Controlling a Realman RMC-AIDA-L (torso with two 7-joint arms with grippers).
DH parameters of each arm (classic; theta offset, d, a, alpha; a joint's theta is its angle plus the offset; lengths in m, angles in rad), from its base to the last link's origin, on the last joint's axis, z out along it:
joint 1: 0 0.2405 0 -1.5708
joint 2: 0 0 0 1.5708
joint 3: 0 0.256 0 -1.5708
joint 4: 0 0 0 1.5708
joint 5: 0 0.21 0 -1.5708
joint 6: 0 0 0 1.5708
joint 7: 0 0.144 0 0
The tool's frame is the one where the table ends.
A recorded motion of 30 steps. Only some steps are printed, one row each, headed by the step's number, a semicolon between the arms.
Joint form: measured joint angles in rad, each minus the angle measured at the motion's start. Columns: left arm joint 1, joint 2, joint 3, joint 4, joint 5, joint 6, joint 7; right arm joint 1, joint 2, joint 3, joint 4, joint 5, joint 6, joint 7.
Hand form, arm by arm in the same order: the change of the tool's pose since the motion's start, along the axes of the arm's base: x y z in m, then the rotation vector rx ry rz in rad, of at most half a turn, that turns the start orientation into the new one. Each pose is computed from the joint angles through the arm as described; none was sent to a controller.
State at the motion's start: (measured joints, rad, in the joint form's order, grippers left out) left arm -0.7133 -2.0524 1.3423 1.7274 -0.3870 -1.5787 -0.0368; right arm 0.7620 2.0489 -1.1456 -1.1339 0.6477 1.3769 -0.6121
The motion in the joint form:
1: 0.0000 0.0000 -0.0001 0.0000 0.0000 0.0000 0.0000; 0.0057 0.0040 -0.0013 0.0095 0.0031 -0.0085 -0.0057
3: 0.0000 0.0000 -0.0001 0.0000 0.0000 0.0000 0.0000; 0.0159 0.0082 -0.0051 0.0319 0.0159 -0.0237 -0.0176
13: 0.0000 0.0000 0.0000 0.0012 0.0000 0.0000 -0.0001; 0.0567 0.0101 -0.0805 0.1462 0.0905 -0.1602 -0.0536
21: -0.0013 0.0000 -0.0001 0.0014 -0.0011 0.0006 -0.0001; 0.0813 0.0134 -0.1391 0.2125 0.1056 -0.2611 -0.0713
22: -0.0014 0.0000 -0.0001 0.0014 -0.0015 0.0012 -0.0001; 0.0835 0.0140 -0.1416 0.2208 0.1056 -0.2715 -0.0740
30: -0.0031 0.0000 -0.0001 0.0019 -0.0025 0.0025 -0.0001; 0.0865 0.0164 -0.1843 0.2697 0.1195 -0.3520 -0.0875
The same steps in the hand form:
1: 0.0000 0.0000 0.0000 0.0001 -0.0001 0.0000; -0.0018 0.0007 -0.0030 -0.0030 0.0042 0.0067
3: 0.0000 0.0000 0.0000 0.0001 -0.0001 0.0000; -0.0044 0.0019 -0.0086 -0.0120 0.0149 0.0172
13: 0.0002 -0.0001 0.0002 0.0006 -0.0002 -0.0010; -0.0145 0.0113 -0.0350 -0.0136 0.0420 0.0717
21: 0.0009 0.0000 0.0001 0.0005 -0.0013 -0.0031; -0.0172 0.0175 -0.0506 0.0036 0.0211 0.1090
22: 0.0011 0.0001 0.0001 0.0006 -0.0018 -0.0037; -0.0166 0.0182 -0.0518 0.0067 0.0190 0.1105
30: 0.0020 0.0003 0.0001 0.0011 -0.0031 -0.0069; -0.0116 0.0208 -0.0623 0.0271 0.0039 0.1240

